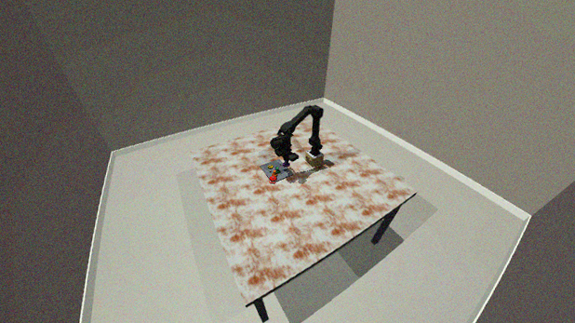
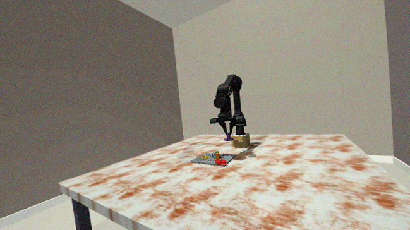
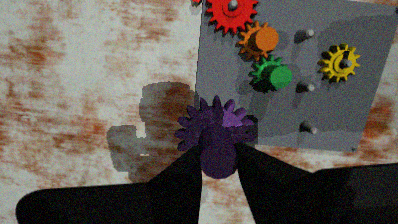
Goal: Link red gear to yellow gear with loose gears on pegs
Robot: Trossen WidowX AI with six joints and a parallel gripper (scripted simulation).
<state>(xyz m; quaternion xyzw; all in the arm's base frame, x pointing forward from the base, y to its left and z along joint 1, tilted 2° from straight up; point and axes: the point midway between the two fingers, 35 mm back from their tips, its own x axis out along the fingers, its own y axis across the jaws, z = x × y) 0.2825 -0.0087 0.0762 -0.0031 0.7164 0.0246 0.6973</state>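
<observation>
Right now my gripper tip is 30 mm short of the green gear, 70 mm to the left of it and 110 mm above it. Round my gripper tip: purple gear: 10 mm below; then orange gear: 60 mm ahead, 50 mm to the right, 110 mm below; then red gear: 100 mm ahead, 30 mm to the right, 120 mm below.
</observation>
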